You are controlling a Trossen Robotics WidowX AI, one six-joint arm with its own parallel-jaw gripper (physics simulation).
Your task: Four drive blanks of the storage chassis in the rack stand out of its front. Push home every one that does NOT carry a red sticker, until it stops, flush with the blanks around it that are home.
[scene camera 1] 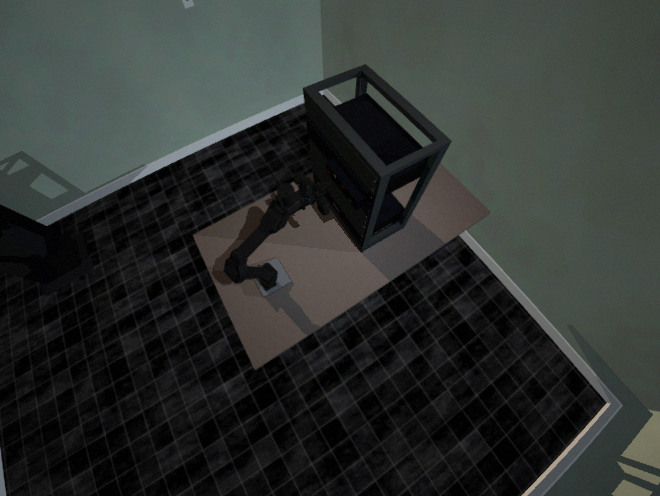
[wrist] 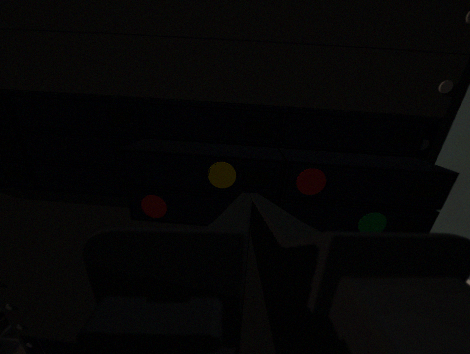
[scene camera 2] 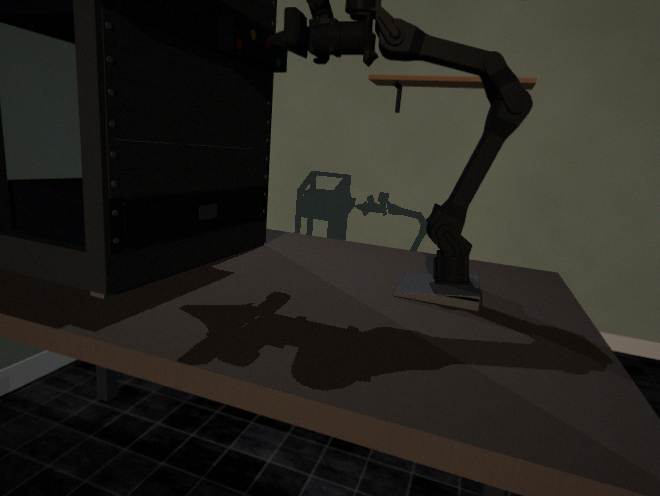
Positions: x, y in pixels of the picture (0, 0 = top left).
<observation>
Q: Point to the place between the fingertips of the gripper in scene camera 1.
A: At 331, 183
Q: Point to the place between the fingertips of the gripper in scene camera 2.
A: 269, 39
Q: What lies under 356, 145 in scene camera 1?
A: A rack.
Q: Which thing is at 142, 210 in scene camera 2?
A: A rack.
</observation>
